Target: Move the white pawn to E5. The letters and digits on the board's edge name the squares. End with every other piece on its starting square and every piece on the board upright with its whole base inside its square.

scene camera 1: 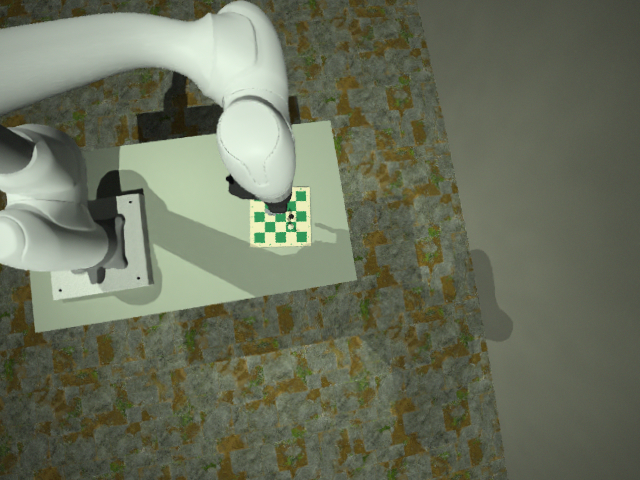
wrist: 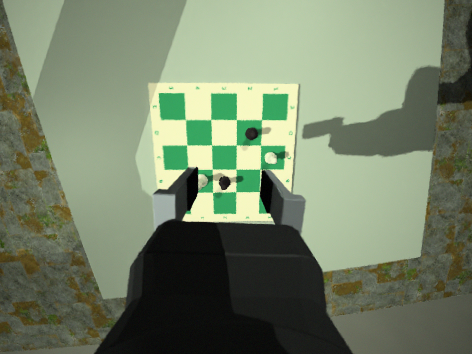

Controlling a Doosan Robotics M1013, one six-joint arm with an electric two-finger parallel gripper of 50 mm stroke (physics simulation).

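Where they show: gripper, between the fingertips: (wrist: pixel 229 181); arm's base, origin of its link: (scene camera 1: pixel 99 245).
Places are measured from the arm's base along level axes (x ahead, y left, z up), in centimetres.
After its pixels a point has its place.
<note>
The green and cream board (scene camera 1: pixel 308 206) @(x 73.0, y 6.6, z -2.3 cm) (wrist: pixel 294 120) @(x 57.6, y 15.0, z -2.3 cm) lies flat; its edge letters and digits are too small to read surely. One white piece (wrist: pixel 270 158) @(x 62.7, y 10.7, z -0.1 cm) stands on a green square by the right edge in the wrist view. Another white piece (scene camera 1: pixel 290 226) @(x 65.8, y -0.6, z 1.4 cm) (wrist: pixel 202 181) @(x 65.5, y 0.2, z -0.8 cm) stands on a green square, partly behind the left finger in the wrist view. I cannot tell which is the pawn. One black piece (wrist: pixel 251 133) @(x 58.9, y 8.0, z 0.7 cm) stands on a green square, another black piece (scene camera 1: pixel 291 216) @(x 66.5, y 3.0, z 0.6 cm) (wrist: pixel 224 183) @(x 65.7, y 3.6, z 0.5 cm) on a cream one. My gripper (scene camera 1: pixel 271 210) @(x 61.8, y 4.7, z 13.9 cm) (wrist: pixel 229 181) @(x 61.8, y 4.7, z 13.9 cm) is open and empty above the board.
The board rests on a pale green table top (scene camera 1: pixel 180 155) @(x 27.9, y 30.5, z -2.9 cm) (wrist: pixel 350 60) @(x 49.6, y 23.8, z -2.9 cm). The arm (scene camera 1: pixel 253 129) @(x 65.0, y 3.8, z 55.5 cm) covers the board's upper left part in the scene view. The robot's base plate (scene camera 1: pixel 136 258) @(x 12.1, y -5.9, z 0.0 cm) is on the left. Arm shadows cross the table.
</note>
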